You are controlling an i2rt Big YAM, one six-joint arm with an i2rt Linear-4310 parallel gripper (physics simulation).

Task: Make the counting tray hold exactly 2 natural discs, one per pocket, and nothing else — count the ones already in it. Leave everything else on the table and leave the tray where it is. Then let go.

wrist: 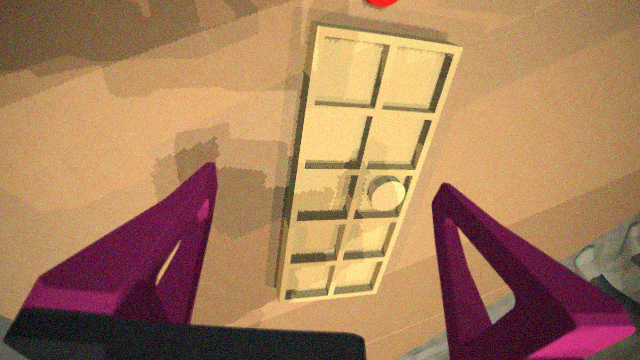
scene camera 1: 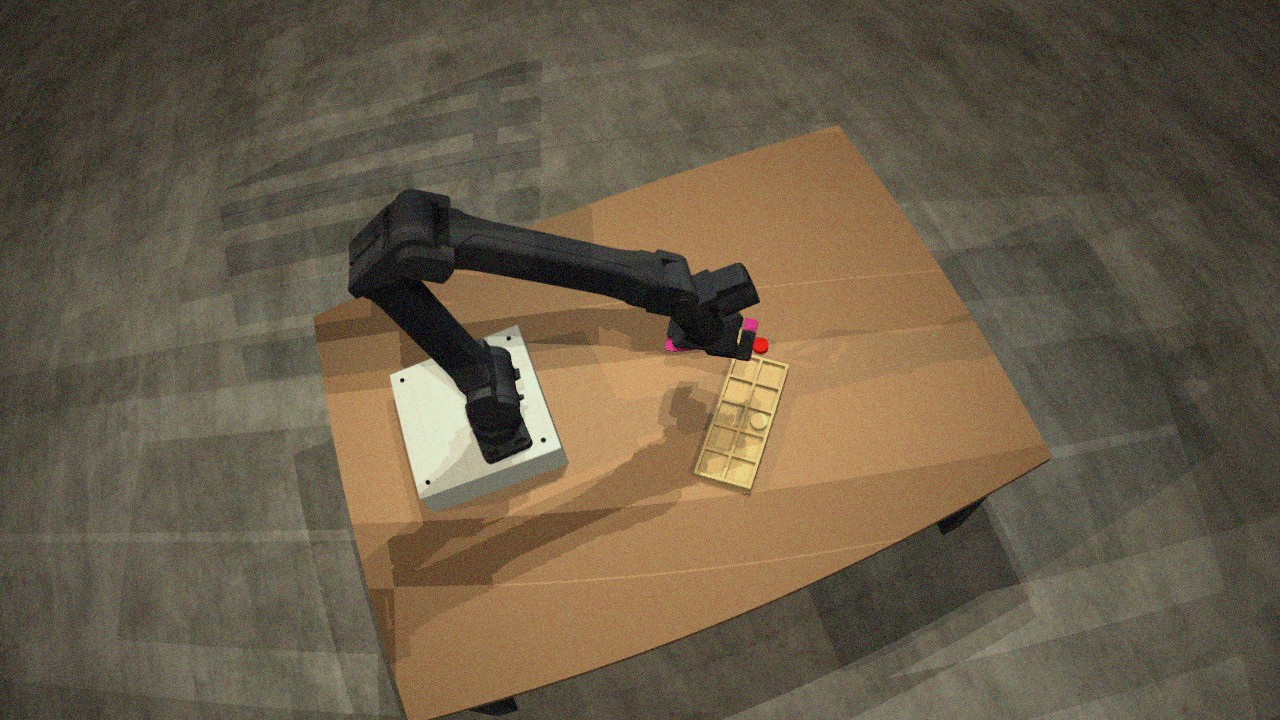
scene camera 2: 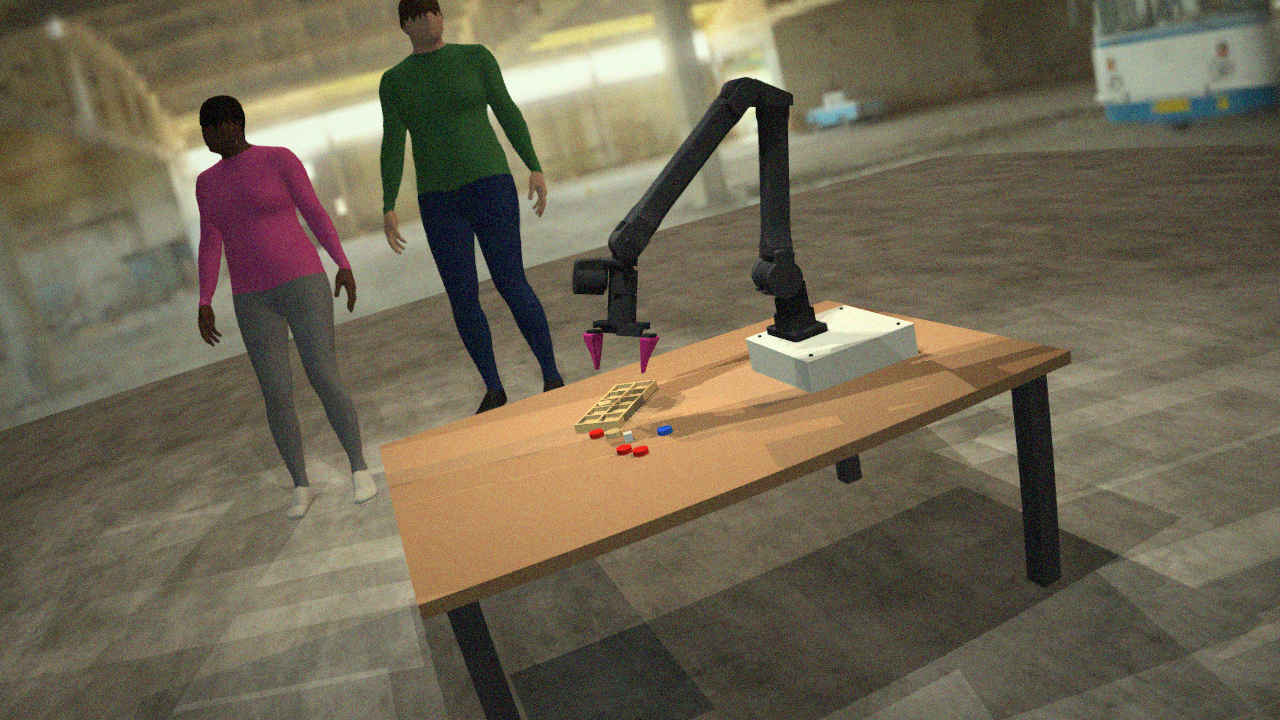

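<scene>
The counting tray [scene camera 1: 723, 483] [scene camera 2: 592, 428] [wrist: 390, 39] is pale wood, with two columns of pockets. One natural disc [scene camera 1: 758, 420] [scene camera 2: 607, 402] [wrist: 389, 194] sits in the middle pocket of the right column in the wrist view; the other pockets look empty there. Another natural disc [scene camera 2: 614, 433] lies on the table just off the tray's end, beside a red disc; the arm hides it in scene camera 1. My gripper [scene camera 1: 711, 334] [scene camera 2: 620, 369] [wrist: 330, 183] is wide open and empty, above the tray, with its magenta fingertips apart on either side of it in the wrist view.
A red disc [scene camera 1: 759, 344] [scene camera 2: 596, 433] [wrist: 381, 1] lies near the tray's end. Two more red discs [scene camera 2: 623, 449] [scene camera 2: 640, 450], a small whitish piece [scene camera 2: 628, 436] and a blue disc [scene camera 2: 664, 430] lie near it. The arm stands on a white base box [scene camera 1: 438, 429] [scene camera 2: 832, 358].
</scene>
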